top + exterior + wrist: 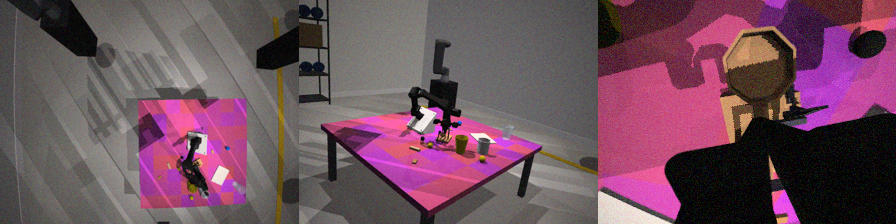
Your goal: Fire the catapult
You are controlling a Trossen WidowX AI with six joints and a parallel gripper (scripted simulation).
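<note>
The wooden catapult lies 2 cm below my gripper tip and 2 cm behind it. Round my gripper tip: yellow cup (20 cm ahead, 4 cm below, 1 cm to the right); then white mug (27 cm ahead, 14 cm to the left, 4 cm below); then black ball (13 cm to the right, 10 cm behind, 6 cm below).
</note>
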